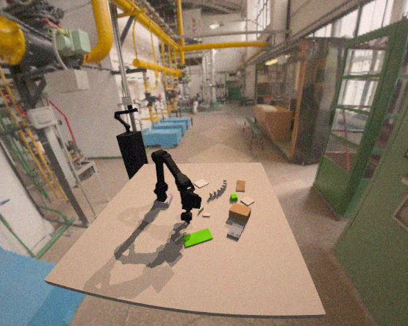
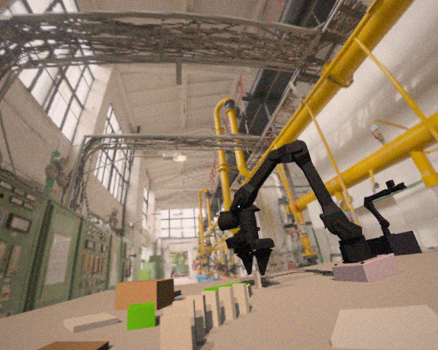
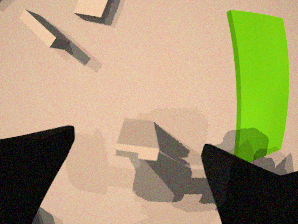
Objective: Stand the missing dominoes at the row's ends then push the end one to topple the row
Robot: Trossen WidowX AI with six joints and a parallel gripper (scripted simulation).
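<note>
The flat green block lies 100 mm to the right of my gripper tip, 90 mm ahead of it and 40 mm below it. Also, from my gripper tip: grey slab (290 mm ahead, 30 mm below); then green cube (290 mm to the left, 240 mm ahead, 20 mm below); then brown box (300 mm ahead, 120 mm to the left, 10 mm below).
</note>
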